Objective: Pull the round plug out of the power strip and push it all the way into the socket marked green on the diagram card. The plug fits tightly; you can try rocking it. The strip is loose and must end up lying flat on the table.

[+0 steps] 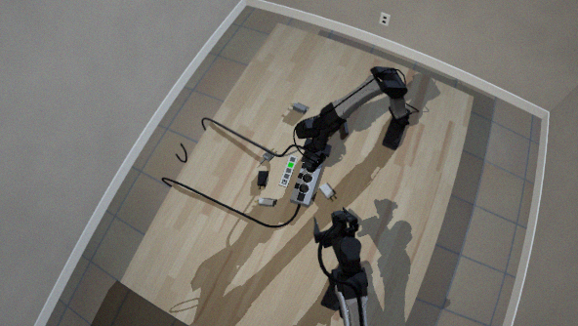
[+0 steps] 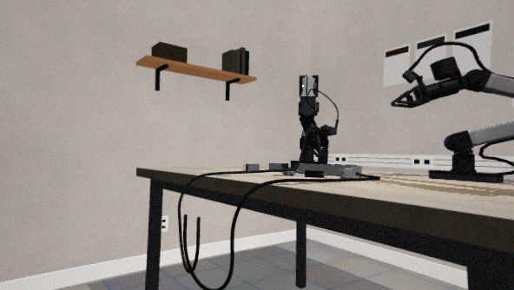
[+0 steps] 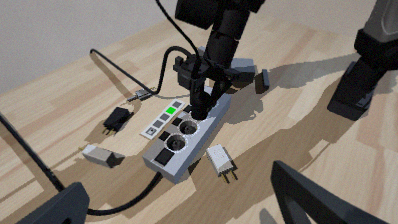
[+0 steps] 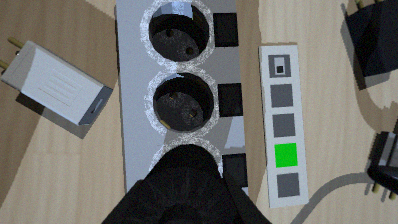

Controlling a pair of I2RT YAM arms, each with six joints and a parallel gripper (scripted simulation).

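The diagram card is 9 cm ahead of my right hand, 3 cm to the left of it and 7 cm below it. The rest, counted from my right hand: black round plug: right at my right hand; grey plug: 19 cm ahead, 1 cm to the left, 6 cm below; black adapter: 16 cm ahead, 13 cm to the left, 6 cm below.
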